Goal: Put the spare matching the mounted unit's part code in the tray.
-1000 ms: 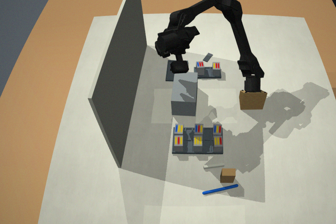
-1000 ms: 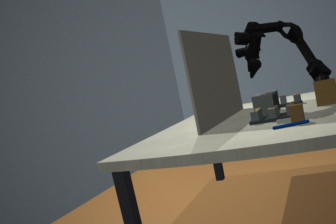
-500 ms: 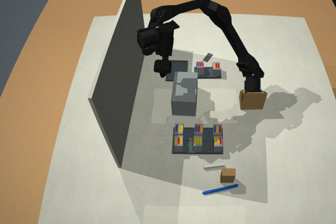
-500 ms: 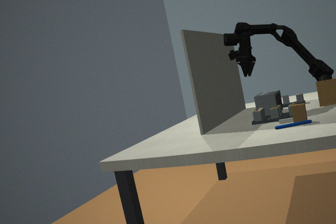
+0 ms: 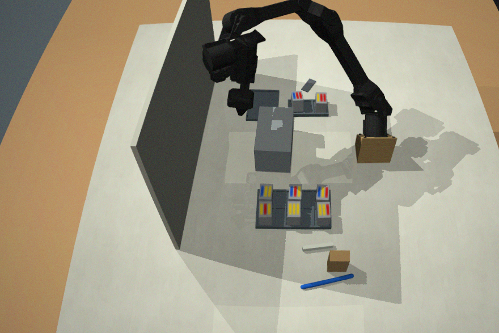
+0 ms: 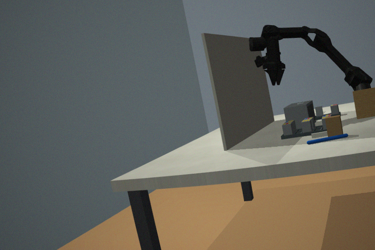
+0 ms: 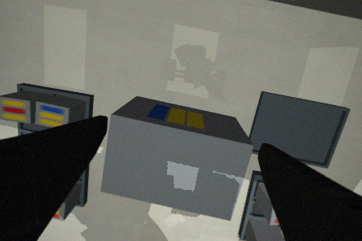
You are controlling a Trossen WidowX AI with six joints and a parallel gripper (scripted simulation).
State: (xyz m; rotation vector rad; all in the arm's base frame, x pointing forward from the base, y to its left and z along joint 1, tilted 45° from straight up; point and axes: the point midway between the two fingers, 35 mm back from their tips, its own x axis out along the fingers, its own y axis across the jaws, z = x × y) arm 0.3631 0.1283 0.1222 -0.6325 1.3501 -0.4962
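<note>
My gripper tip is now 150 mm above the grey mounted unit, 80 mm past it and 10 mm to the right of it. From my gripper tip the other things lie so: brown box (370 mm to the left, 270 mm behind, 160 mm below); then grey wall panel (150 mm ahead, 30 mm above); then grey holder (190 mm below, 180 mm behind, 170 mm to the right).
</note>
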